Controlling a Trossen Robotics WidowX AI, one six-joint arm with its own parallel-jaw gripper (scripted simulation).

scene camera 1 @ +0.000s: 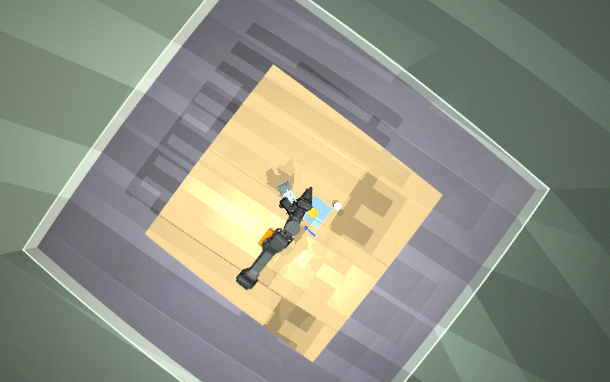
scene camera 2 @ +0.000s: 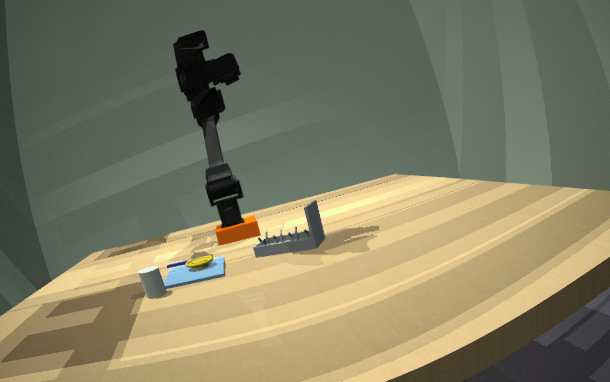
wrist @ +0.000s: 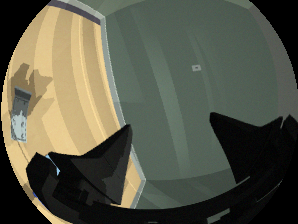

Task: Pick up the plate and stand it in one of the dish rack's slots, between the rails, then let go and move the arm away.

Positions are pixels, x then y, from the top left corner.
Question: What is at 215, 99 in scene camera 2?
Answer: My gripper.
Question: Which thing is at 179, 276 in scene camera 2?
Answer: A light blue mat.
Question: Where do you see a grey dish rack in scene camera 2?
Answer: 287, 243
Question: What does my gripper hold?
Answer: Nothing.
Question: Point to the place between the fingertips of my gripper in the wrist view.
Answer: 172, 122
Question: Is my gripper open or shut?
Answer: Open.
